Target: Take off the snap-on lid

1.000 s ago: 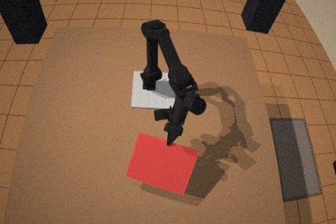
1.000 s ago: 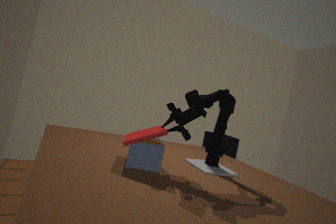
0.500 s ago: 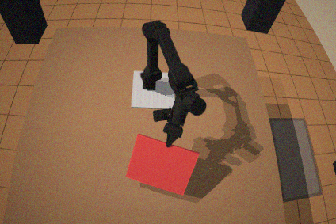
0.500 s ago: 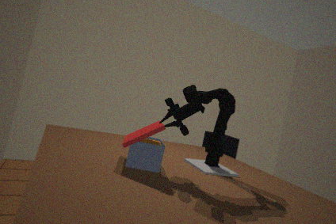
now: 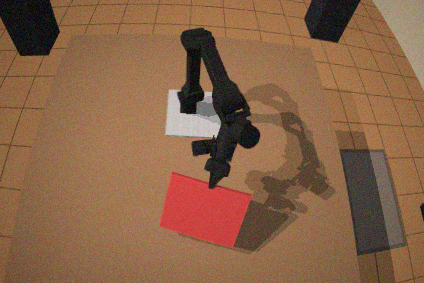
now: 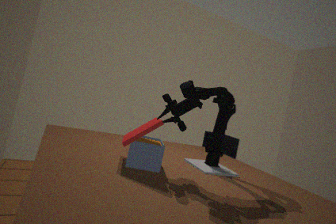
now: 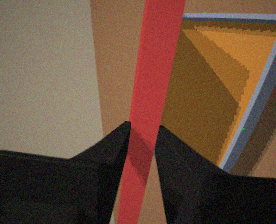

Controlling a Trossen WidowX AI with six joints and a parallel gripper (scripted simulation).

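Right now my gripper tip is 60 mm short of the lid, 20 mm to the left of it and 50 mm above it. Also, from my gripper tip: storage box 30 mm ahead, 10 mm to the right, 150 mm below.
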